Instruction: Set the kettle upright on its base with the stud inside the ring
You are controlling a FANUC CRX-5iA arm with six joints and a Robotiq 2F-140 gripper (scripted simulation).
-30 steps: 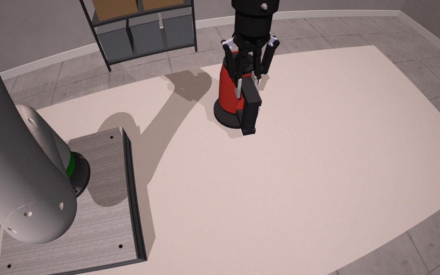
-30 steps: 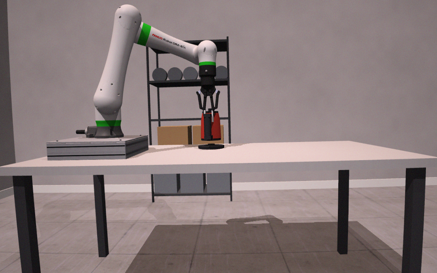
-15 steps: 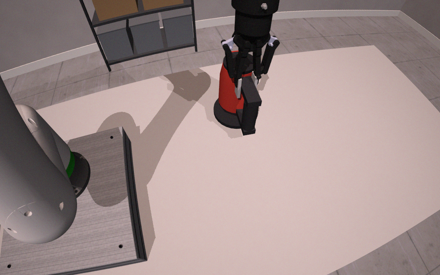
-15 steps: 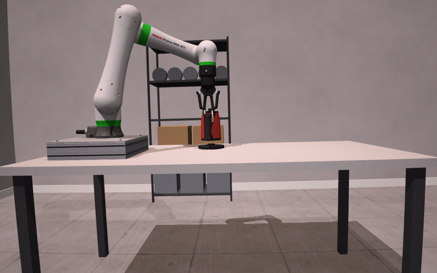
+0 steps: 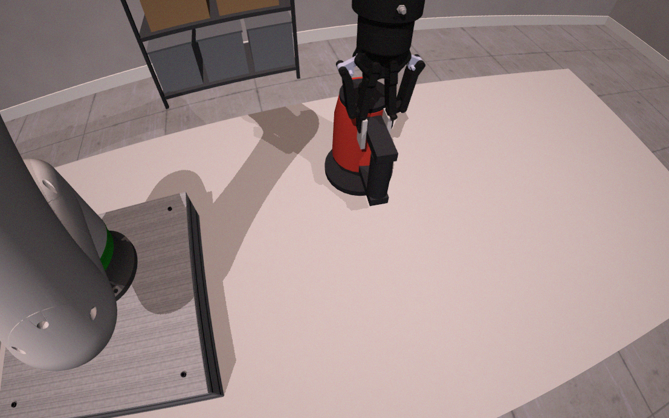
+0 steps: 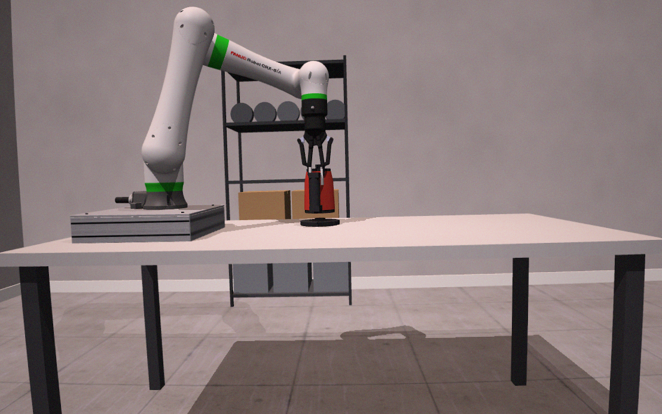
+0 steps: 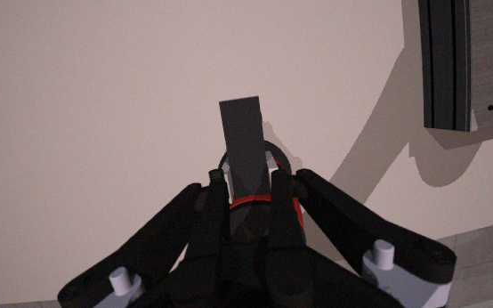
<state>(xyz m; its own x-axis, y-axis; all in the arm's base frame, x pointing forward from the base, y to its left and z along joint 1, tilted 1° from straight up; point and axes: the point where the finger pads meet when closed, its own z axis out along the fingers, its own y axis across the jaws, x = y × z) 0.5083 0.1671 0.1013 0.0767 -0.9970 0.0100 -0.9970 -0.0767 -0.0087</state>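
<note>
Now: the kettle 3 cm to the left of my hand and 5 cm below it. Also, from my hand: round base: 1 cm behind, 7 cm to the left, 17 cm below.
</note>
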